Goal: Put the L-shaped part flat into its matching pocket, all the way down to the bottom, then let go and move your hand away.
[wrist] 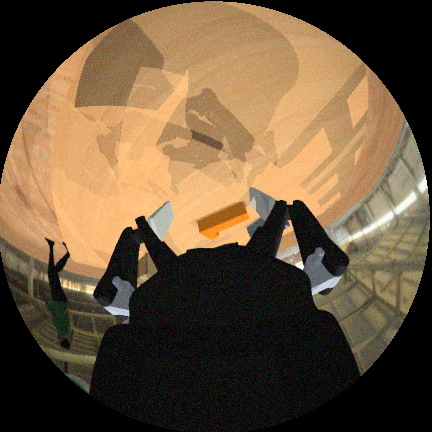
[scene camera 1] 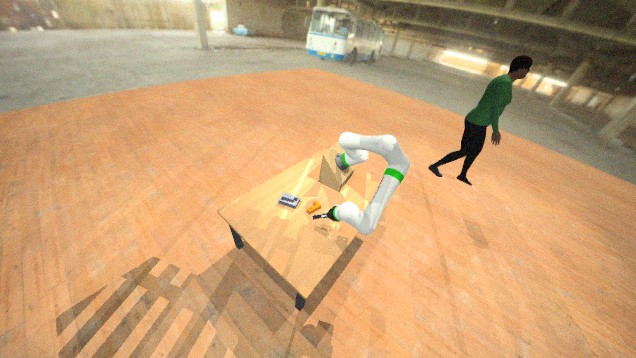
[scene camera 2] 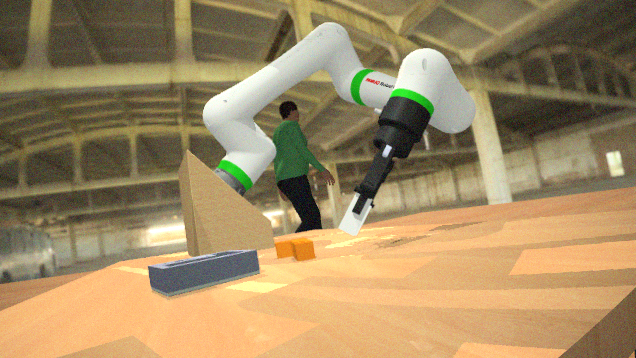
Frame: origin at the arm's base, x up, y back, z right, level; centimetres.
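Where they show: gripper, fingertip midpoint: (wrist: pixel 210 202) (scene camera 2: pixel 348 232); arm's base, origin of the base link: (scene camera 1: pixel 341 161) (scene camera 2: pixel 219 194).
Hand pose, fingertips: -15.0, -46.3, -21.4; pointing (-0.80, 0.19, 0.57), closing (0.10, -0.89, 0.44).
Each offset is from my fingertips to the centre of the thing, as dx, dy, dz. Level surfaces: height alone.
The orange L-shaped part @[-1.4, +2.4, +10.4] (scene camera 1: pixel 314 207) (scene camera 2: pixel 295 249) (wrist: pixel 222 220) lies flat on the table, beside the block and apart from it. The blue-grey block @[-1.1, -6.6, +26.5] (scene camera 1: pixel 288 205) (scene camera 2: pixel 205 274) has a recess in its top; its shape is hard to read at this size. In the wrist view a bit of the block (wrist: pixel 254 229) shows behind the right-hand finger. My gripper (scene camera 1: pixel 316 217) (scene camera 2: pixel 356 220) (wrist: pixel 210 202) is open and empty, tilted, with its pale fingertips above the table. In scene camera 2 it hangs to the right of the part and higher than it.
A tan wedge-shaped upright block (scene camera 1: pixel 334 175) (scene camera 2: pixel 225 220) stands near the arm's base, behind the part. The wooden table @[dx -2.9] (scene camera 1: pixel 300 265) carries these things. A person in a green top (scene camera 1: pixel 492 102) (scene camera 2: pixel 290 150) (wrist: pixel 60 312) is on the floor beyond the table.
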